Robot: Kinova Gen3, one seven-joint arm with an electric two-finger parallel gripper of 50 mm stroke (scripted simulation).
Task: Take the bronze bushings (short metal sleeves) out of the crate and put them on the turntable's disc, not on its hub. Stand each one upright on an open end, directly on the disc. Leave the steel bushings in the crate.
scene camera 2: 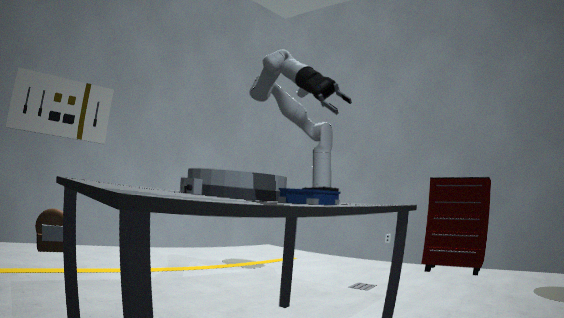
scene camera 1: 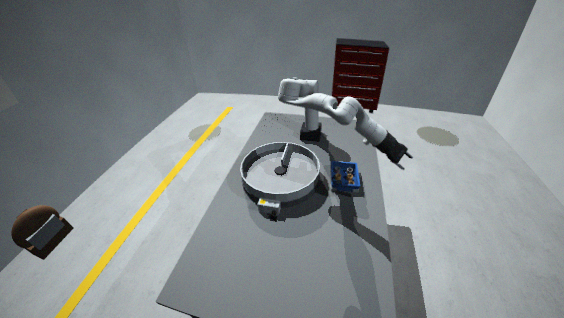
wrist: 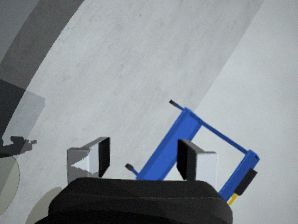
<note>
In view: the gripper point(scene camera 2: 343, 106).
The gripper also shows in the wrist view point(wrist: 143, 152).
</note>
